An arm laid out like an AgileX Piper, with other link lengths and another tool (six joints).
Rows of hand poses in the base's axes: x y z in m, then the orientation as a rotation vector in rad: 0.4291, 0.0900, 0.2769, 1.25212, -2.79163, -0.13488; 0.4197, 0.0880, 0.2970, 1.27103, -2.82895, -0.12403; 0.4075, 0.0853, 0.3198, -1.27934, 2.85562, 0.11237; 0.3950, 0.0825, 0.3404, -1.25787, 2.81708, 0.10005; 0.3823, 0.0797, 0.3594, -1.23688, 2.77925, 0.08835; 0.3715, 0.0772, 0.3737, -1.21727, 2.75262, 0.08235; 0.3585, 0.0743, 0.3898, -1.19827, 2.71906, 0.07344; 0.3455, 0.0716, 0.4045, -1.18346, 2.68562, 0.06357; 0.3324, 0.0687, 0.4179, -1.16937, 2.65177, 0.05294; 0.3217, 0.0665, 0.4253, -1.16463, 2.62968, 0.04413; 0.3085, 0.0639, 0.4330, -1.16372, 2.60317, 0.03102; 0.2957, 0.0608, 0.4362, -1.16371, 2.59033, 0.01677; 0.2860, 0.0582, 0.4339, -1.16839, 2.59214, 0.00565; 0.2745, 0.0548, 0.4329, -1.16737, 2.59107, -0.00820; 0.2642, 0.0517, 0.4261, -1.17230, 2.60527, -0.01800; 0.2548, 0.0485, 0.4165, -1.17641, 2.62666, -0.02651; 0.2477, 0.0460, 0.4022, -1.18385, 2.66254, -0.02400; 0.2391, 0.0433, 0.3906, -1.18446, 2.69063, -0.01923; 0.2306, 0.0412, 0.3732, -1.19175, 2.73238, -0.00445; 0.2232, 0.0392, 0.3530, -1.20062, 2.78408, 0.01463
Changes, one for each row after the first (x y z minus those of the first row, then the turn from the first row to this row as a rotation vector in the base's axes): -0.0094, -0.0020, 0.0201, 0.00951, -0.04103, -0.00022; -0.0216, -0.0047, 0.0429, 0.02168, -0.08828, -0.00416; -0.0341, -0.0075, 0.0635, 0.03334, -0.13150, -0.00832; -0.0468, -0.0103, 0.0825, 0.04480, -0.17381, -0.01242; -0.0576, -0.0128, 0.0968, 0.05477, -0.20465, -0.01842; -0.0706, -0.0157, 0.1129, 0.06562, -0.24193, -0.02245; -0.0836, -0.0184, 0.1276, 0.07514, -0.27796, -0.02387; -0.0967, -0.0213, 0.1410, 0.08413, -0.31433, -0.02470; -0.1074, -0.0235, 0.1484, 0.08814, -0.33708, -0.02228; -0.1206, -0.0261, 0.1561, 0.09060, -0.36345, -0.01611; -0.1334, -0.0292, 0.1593, 0.08666, -0.37839, -0.01258; -0.1431, -0.0318, 0.1570, 0.07824, -0.37844, -0.00965; -0.1546, -0.0352, 0.1560, 0.06997, -0.38369, -0.00967; -0.1649, -0.0383, 0.1492, 0.05753, -0.37279, -0.00967; -0.1743, -0.0415, 0.1396, 0.04329, -0.35574, -0.01198; -0.1814, -0.0440, 0.1253, 0.03001, -0.32224, -0.01586; -0.1900, -0.0467, 0.1137, 0.02203, -0.29709, -0.02221; -0.1985, -0.0488, 0.0963, 0.01395, -0.25534, -0.02760; -0.2059, -0.0508, 0.0761, 0.00410, -0.20348, -0.03413
